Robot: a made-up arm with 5 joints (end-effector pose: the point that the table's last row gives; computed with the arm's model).
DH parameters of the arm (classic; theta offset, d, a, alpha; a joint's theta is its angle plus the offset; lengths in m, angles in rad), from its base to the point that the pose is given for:
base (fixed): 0 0 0 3.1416
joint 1: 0 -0.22 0.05 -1.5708
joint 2: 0 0.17 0.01 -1.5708
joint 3: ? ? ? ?
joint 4: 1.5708 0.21 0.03 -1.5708
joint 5: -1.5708 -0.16 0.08 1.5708
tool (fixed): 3.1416 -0.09 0 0
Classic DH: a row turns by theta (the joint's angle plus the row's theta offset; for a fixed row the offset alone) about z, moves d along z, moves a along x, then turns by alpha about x.
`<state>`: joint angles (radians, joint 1 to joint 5).
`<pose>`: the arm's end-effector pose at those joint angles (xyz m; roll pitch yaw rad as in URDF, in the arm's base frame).
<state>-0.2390 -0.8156 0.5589 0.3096 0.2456</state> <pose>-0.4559 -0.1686 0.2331 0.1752 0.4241 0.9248</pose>
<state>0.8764 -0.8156 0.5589 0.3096 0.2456</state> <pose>-0.3520 0.3352 0.2331 0.1752 0.4241 -0.1906</pose>
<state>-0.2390 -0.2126 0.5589 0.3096 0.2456</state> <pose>-0.3718 -0.1482 -0.0714 -0.1928 -0.0612 0.8556</pose>
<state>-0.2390 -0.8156 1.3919 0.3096 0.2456</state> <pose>-0.3520 -0.4748 0.2028 0.4954 -0.0862 1.5697</pose>
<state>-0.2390 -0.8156 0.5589 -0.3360 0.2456</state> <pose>-0.4306 -0.0879 0.3364 0.7342 0.4920 0.7701</pose>
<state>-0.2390 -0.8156 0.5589 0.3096 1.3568</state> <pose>-0.3955 -0.0823 0.1622 0.2043 -0.6710 0.7239</pose>
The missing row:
joint 3: 1.5708 -0.2 0.19 -1.5708
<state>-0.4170 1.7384 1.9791 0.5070 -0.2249</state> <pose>0.6226 -0.3416 0.1567 -2.3180 0.2538 1.7370</pose>
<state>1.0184 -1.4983 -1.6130 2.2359 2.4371</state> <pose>-0.2069 0.1779 0.1026 0.7456 0.6051 1.0047</pose>
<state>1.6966 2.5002 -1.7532 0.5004 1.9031</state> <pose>-0.1253 0.0141 0.6849 1.3105 0.3707 1.1862</pose>
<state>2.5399 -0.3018 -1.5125 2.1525 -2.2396</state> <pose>-0.0431 -0.1155 -0.1963 -0.9381 -0.6647 -0.2283</pose>
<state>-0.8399 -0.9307 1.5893 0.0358 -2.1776</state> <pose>0.1437 -0.4611 0.4206 1.9867 0.5496 -1.5702</pose>
